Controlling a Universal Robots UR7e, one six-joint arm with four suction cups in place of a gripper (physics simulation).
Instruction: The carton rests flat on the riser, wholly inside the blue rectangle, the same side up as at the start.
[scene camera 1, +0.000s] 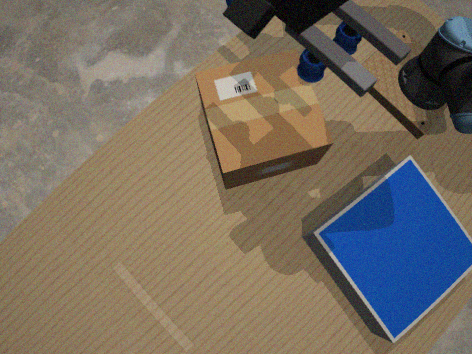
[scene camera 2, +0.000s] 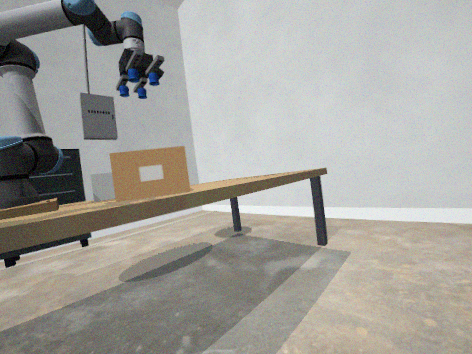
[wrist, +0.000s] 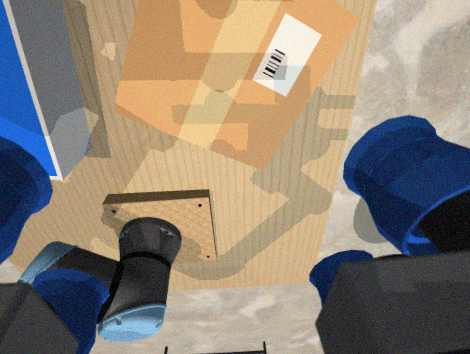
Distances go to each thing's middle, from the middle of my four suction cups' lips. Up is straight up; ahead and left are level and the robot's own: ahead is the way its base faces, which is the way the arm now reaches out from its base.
Labels:
I see my suction cup 2 cm short of the brown carton (scene camera 1: 264, 120), 1 cm to the left of it and 34 cm above it.

